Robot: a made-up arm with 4 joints.
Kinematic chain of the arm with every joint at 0, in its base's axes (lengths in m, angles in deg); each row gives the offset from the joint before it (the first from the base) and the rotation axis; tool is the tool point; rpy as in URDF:
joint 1: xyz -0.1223 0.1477 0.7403 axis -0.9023 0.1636 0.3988
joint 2: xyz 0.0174 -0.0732 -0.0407 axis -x
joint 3: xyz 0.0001 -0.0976 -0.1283 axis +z
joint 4: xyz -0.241 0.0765 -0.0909 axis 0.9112 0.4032 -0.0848
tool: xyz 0.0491 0.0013 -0.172 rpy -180 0 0
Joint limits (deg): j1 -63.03..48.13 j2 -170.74..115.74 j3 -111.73..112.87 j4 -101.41..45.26
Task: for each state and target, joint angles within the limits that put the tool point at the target. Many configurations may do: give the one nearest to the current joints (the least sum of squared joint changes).
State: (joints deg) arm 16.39 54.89 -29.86 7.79
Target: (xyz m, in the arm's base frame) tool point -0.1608 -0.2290 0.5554
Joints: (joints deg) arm 23.04 39.67 -57.59 -41.81
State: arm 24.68 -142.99 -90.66 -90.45
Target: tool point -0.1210 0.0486 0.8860
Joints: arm -11.47 -170.74 -111.56 -92.18
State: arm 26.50 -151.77 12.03 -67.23
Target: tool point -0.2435 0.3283 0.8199
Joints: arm 23.75 -159.90 2.84 -76.30
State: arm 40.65 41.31 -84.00 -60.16
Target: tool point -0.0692 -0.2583 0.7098
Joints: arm 43.39 48.70 -77.22 -46.08
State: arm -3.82 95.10 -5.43 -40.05
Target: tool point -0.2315 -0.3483 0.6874
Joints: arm 11.82 52.51 29.89 -18.17
